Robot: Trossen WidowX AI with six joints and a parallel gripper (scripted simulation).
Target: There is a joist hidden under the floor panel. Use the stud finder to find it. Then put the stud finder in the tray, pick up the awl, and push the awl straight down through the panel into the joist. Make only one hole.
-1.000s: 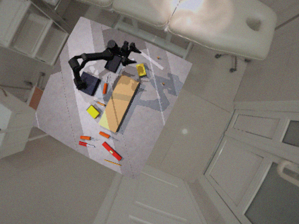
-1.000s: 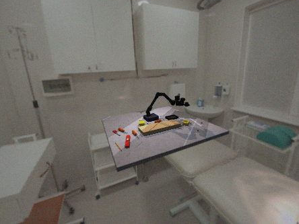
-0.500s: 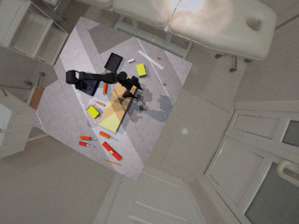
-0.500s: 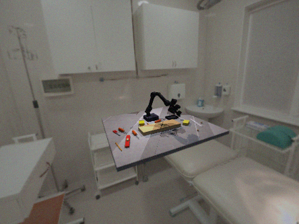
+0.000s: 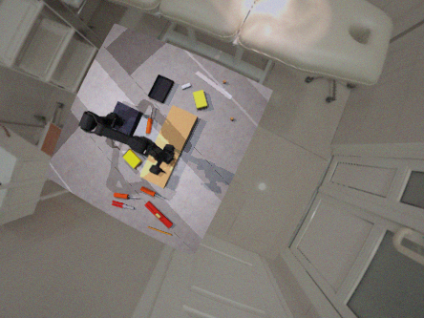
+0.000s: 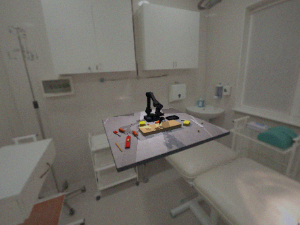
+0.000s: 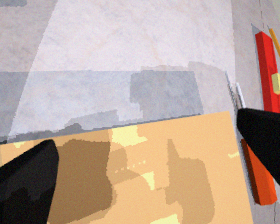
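The yellow stud finder lies 230 mm behind my gripper tip, 130 mm to the right of it and 100 mm below it. The rest, counted from my gripper tip: awl 270 mm behind, 40 mm to the right, 110 mm below; yellow block 120 mm behind, 450 mm to the left, 100 mm below; red level 120 mm ahead, 350 mm to the right, 100 mm below.
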